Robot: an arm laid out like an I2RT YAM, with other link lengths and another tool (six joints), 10 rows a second.
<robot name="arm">
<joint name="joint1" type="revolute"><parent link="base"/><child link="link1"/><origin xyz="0 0 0.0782" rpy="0 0 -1.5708"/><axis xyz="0 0 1"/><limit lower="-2.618" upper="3.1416"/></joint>
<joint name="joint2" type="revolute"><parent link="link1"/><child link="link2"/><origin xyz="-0.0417 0.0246 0.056" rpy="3.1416 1.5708 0"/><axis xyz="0 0 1"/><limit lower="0" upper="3.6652"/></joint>
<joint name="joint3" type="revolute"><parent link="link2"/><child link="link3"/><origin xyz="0 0.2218 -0.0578" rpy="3.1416 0 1.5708"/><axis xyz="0 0 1"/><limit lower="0" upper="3.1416"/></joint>
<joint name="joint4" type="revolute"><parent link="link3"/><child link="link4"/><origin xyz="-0.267 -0.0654 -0.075" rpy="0 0 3.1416"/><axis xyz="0 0 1"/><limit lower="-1.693" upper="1.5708"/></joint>
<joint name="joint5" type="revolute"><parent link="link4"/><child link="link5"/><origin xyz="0.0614 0.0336 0.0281" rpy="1.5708 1.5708 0"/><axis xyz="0 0 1"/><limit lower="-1.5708" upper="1.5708"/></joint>
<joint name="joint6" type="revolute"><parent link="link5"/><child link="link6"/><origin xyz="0 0.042 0.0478" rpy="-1.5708 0 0"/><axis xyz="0 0 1"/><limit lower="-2.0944" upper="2.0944"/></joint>
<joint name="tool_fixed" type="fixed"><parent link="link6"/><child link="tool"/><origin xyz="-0.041 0.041 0.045" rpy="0.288 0 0.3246"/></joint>
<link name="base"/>
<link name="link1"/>
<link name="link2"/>
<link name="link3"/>
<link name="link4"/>
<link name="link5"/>
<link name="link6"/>
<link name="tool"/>
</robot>
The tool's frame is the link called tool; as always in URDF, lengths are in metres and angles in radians.
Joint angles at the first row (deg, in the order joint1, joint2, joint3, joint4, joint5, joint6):
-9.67, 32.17, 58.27, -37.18, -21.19, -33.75
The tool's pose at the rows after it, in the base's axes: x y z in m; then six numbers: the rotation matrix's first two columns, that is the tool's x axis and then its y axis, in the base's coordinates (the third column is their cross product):
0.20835 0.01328 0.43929 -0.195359 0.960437 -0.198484 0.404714 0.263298 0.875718
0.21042 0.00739 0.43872 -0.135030 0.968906 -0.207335 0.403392 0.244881 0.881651
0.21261 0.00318 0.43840 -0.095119 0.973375 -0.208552 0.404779 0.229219 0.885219
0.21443 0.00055 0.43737 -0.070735 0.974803 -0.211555 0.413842 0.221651 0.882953
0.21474 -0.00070 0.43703 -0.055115 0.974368 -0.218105 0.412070 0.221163 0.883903
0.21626 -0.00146 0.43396 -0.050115 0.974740 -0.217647 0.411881 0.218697 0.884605
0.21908 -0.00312 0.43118 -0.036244 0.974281 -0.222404 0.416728 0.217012 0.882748
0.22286 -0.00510 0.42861 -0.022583 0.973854 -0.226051 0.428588 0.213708 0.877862
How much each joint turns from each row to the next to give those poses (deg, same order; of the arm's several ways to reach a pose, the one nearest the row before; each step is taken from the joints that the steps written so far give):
0.00, -0.18, -1.14, 1.49, 2.37, 0.09
0.00, -0.09, -0.97, 2.11, 3.33, 0.44
0.00, 0.27, -0.44, 1.32, 2.21, 0.44
0.00, 0.35, -0.08, 0.27, 1.49, 0.00
0.00, -0.09, -0.36, 0.61, 0.89, -0.18
0.00, -0.18, -0.87, 0.79, 0.26, 0.09
0.00, 0.27, -0.62, 0.79, 0.88, -0.18
0.00, 0.70, -0.18, 0.36, 0.96, -0.17

